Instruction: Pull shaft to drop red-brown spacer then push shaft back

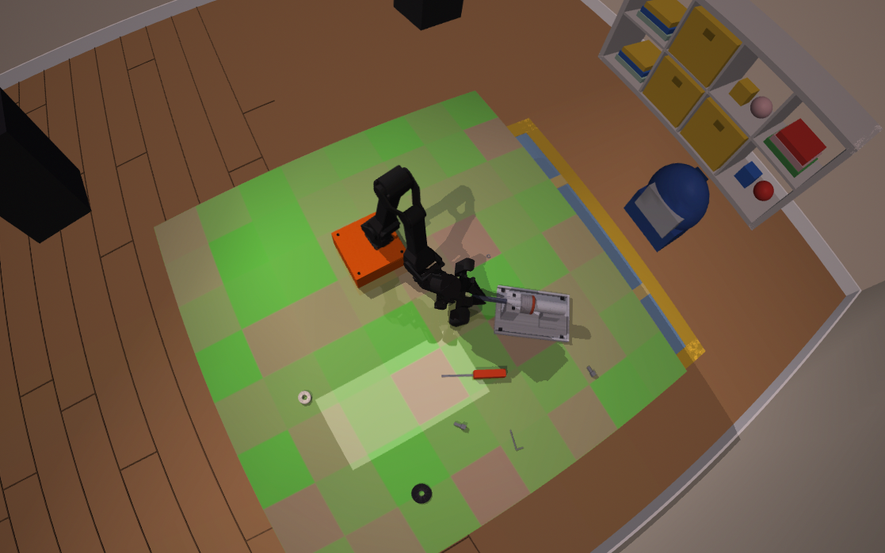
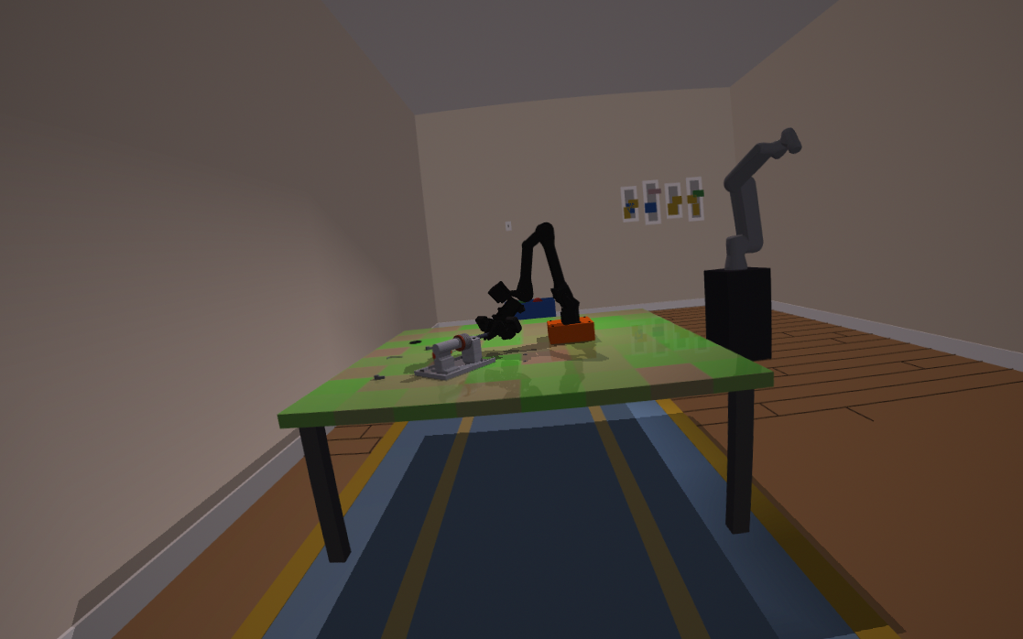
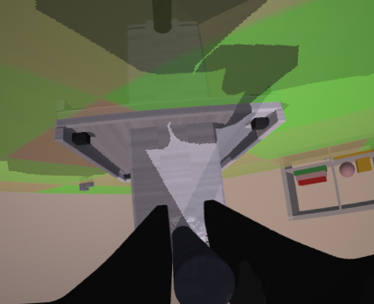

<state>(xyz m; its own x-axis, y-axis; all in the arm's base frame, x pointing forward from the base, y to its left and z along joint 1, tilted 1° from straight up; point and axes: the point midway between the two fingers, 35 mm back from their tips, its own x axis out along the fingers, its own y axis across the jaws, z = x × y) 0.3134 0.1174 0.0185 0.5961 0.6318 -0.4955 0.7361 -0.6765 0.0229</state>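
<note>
The dark shaft lies 40 mm to the left of my gripper tip, 30 mm ahead of it and 20 mm above it. Round my gripper tip: red-brown spacer: 100 mm to the left, 90 mm ahead, 20 mm above.
</note>
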